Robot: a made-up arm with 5 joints. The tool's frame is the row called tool.
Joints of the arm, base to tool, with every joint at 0 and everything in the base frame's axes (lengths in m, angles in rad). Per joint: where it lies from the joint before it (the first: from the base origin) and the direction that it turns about. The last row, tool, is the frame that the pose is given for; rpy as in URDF.
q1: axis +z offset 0 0 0.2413
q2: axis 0 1 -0.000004 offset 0 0 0
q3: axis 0 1 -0.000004 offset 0.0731 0 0.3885
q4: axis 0 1 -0.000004 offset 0.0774 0 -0.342
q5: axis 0 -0.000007 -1 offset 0.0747 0 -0.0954
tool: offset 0 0 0 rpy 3.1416 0 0
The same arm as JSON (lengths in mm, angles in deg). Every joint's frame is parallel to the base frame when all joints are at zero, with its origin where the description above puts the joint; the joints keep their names.
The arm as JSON. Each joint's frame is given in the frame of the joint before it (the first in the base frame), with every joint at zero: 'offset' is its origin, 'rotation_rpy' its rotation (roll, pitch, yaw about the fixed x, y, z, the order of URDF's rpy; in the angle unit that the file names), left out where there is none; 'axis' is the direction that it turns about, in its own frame. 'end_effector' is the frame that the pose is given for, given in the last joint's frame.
{
  "length_unit": "mm",
  "angle_unit": "deg",
  "chain": [
    {
      "id": "q1",
      "offset": [
        0.0,
        0.0,
        241.3
      ],
      "axis": "+z"
    },
    {
      "id": "q2",
      "offset": [
        0.0,
        0.0,
        0.0
      ],
      "axis": "+y"
    },
    {
      "id": "q3",
      "offset": [
        73.1,
        0.0,
        388.5
      ],
      "axis": "+y"
    },
    {
      "id": "q4",
      "offset": [
        77.4,
        0.0,
        -342.0
      ],
      "axis": "+y"
    },
    {
      "id": "q5",
      "offset": [
        74.7,
        0.0,
        -95.4
      ],
      "axis": "-z"
    }
  ],
  "end_effector": {
    "offset": [
      0.0,
      0.0,
      0.0
    ],
    "rotation_rpy": [
      -180.0,
      0.0,
      0.0
    ]
  }
}

